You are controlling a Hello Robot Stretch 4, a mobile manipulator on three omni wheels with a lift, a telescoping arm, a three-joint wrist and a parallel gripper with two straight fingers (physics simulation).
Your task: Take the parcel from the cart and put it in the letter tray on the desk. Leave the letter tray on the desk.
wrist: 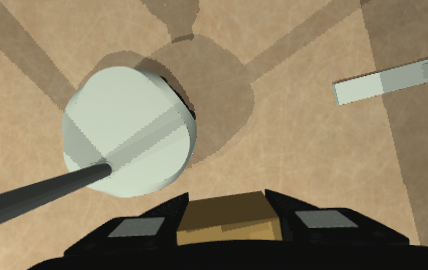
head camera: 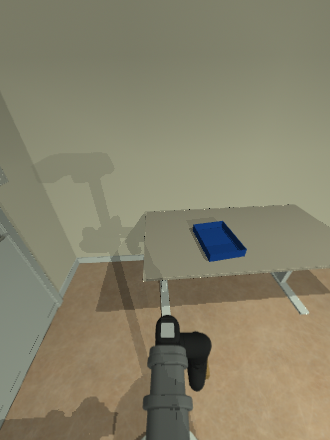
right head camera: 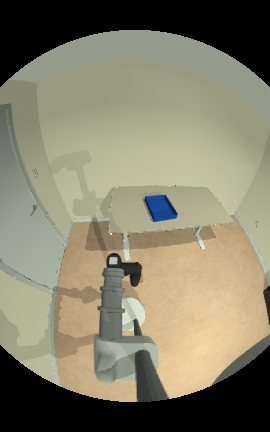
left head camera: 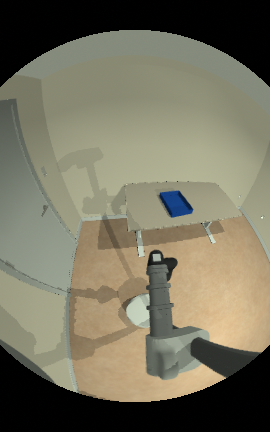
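Seen in the pictures: gripper, fingertip midpoint: (wrist: pixel 227 209); robot's base, origin of the base link: (wrist: pixel 142 132) (right head camera: pixel 126 312) (left head camera: pixel 144 309).
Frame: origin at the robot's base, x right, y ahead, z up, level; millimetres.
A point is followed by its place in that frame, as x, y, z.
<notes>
The parcel (wrist: pixel 227 215) {78, 276, 810} is a tan-brown box between the two black fingers of my gripper (wrist: pixel 227 209) {87, 275, 772} in the wrist view. The gripper is shut on it, above the floor. A sliver of the parcel (head camera: pixel 208 367) {132, 268, 822} (right head camera: pixel 141 277) {126, 268, 822} shows behind the dark gripper in the head and right head views. The blue letter tray (head camera: pixel 217 241) {372, 1023, 695} (left head camera: pixel 176 204) {381, 1010, 695} (right head camera: pixel 160 208) {374, 1015, 695} lies on the grey-beige desk (head camera: pixel 280 240) {847, 1033, 692} (left head camera: pixel 142 200) {7, 1090, 692} (right head camera: pixel 125 205) {-7, 1063, 692}, ahead and to the right of the arm. No parcel shows in the tray. The gripper is on the near side of the desk, apart from it. The cart does not show.
The desk's light legs (head camera: pixel 292 295) (left head camera: pixel 140 244) (wrist: pixel 360 90) stand on the floor. My round white base (wrist: pixel 127 132) {-1, 10, 187} (right head camera: pixel 134 314) {91, -8, 187} is below the arm. A grey door (head camera: pixel 22 310) {-1033, 674, 364} (left head camera: pixel 30 200) {-1037, 733, 1083} is in the left wall. A dark object (right head camera: pixel 267 300) {2491, -589, 41} shows at the right edge.
</notes>
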